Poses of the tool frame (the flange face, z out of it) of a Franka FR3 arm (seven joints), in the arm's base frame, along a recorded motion.
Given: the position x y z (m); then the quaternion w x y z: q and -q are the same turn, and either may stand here.
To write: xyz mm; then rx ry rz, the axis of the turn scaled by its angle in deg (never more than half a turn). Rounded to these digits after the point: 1 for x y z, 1 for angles.
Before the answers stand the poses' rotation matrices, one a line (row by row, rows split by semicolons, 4 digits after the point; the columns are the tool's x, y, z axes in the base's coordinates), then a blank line. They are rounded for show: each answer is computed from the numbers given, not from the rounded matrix.
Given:
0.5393 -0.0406 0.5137 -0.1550 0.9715 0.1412 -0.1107
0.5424 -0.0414 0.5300 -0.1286 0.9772 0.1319 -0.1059
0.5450 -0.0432 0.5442 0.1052 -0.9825 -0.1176 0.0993
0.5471 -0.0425 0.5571 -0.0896 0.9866 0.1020 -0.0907
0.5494 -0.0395 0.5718 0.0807 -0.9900 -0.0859 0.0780
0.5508 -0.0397 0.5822 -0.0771 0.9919 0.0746 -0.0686
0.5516 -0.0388 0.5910 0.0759 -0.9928 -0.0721 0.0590
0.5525 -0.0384 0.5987 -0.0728 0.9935 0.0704 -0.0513
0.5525 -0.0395 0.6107 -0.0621 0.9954 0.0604 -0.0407
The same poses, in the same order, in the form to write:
0.9356 0.2400 -0.2589; 0.3087 -0.9121 0.2699; -0.1713 -0.3324 -0.9274
0.9428 0.2305 -0.2409; 0.2850 -0.9321 0.2234; -0.1730 -0.2793 -0.9445
0.9526 0.2102 -0.2199; 0.2520 -0.9502 0.1834; -0.1704 -0.2301 -0.9581
0.9627 0.1850 -0.1972; 0.2175 -0.9631 0.1583; -0.1607 -0.1953 -0.9675
0.9731 0.1575 -0.1683; 0.1827 -0.9722 0.1464; -0.1406 -0.1732 -0.9748
0.9795 0.1374 -0.1476; 0.1586 -0.9770 0.1427; -0.1246 -0.1632 -0.9787
0.9826 0.1342 -0.1281; 0.1521 -0.9781 0.1422; -0.1062 -0.1592 -0.9815
0.9848 0.1324 -0.1122; 0.1474 -0.9795 0.1374; -0.0917 -0.1519 -0.9841
0.9894 0.1152 -0.0885; 0.1253 -0.9850 0.1187; -0.0735 -0.1285 -0.9890

539.3 -40.6 513.7 -159.5 -23.2 18.2
542.4 -41.4 530.0 -162.8 -22.0 17.6
545.0 -43.2 544.2 -165.9 -19.9 16.8
547.1 -42.5 557.1 -168.1 -17.4 15.5
549.4 -39.5 571.8 -169.6 -14.7 13.4
550.8 -39.7 582.2 -170.3 -12.8 11.8
551.6 -38.8 591.0 -170.5 -12.4 10.1
552.5 -38.4 598.7 -171.0 -12.1 8.8
552.5 -39.5 610.7 -172.4 -10.5 7.0

